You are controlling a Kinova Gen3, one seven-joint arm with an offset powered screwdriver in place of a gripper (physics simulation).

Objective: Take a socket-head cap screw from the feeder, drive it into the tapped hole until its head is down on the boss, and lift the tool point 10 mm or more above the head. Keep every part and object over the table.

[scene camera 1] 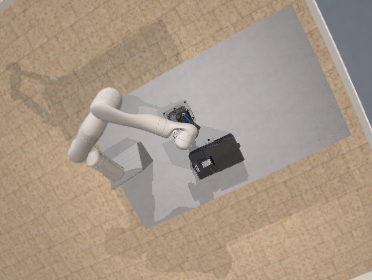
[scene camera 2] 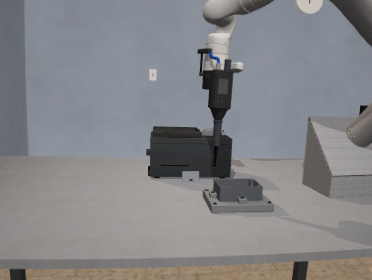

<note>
In view: a screw feeder (scene camera 2: 197, 152).
</note>
